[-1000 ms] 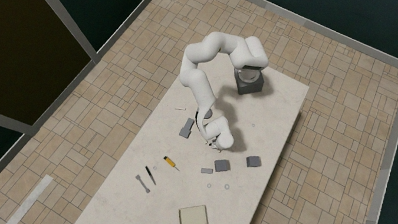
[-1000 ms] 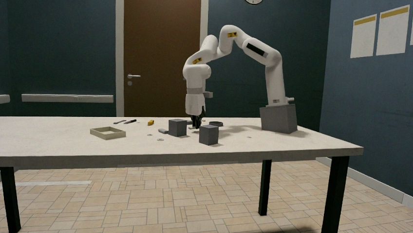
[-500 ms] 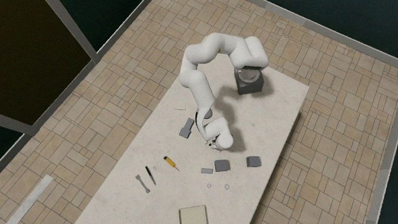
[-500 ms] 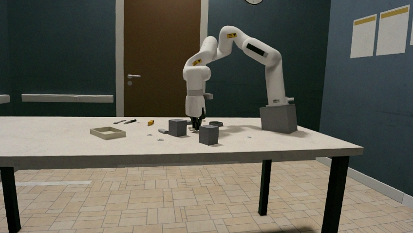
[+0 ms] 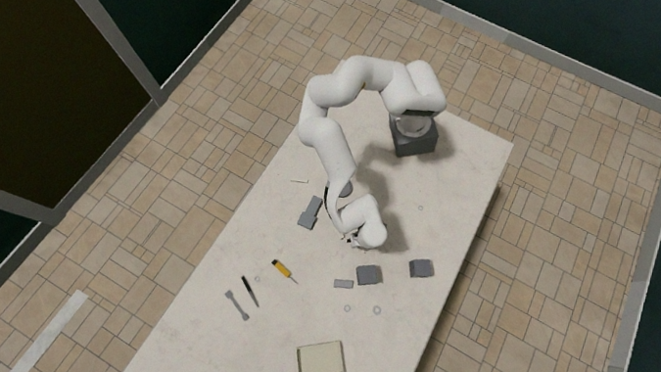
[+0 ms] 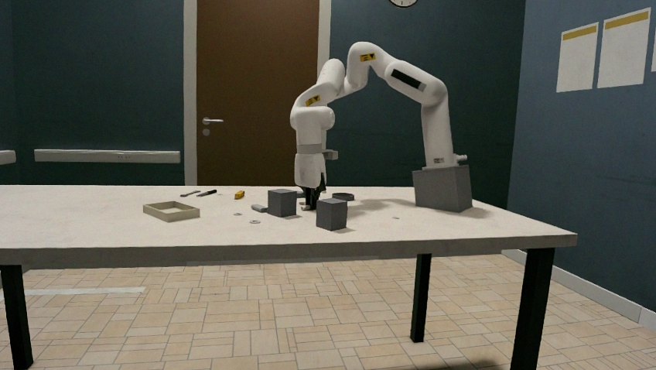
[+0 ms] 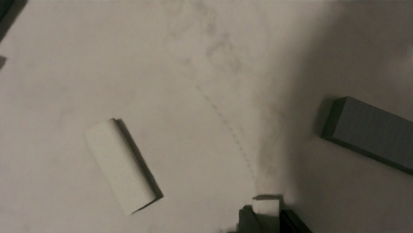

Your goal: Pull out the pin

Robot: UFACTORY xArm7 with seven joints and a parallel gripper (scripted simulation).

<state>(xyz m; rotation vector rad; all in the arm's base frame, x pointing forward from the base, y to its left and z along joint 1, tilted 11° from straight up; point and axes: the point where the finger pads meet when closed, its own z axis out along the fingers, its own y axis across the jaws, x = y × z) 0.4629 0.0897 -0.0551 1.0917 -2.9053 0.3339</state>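
The pale piece lies 20 mm below my hand, 10 mm to the left of it and 10 mm ahead of it. From my hand the other things lie so: shallow tray: 400 mm ahead, 110 mm to the left, 20 mm below; grey cylinder: 160 mm ahead, 30 mm to the left, 20 mm below.
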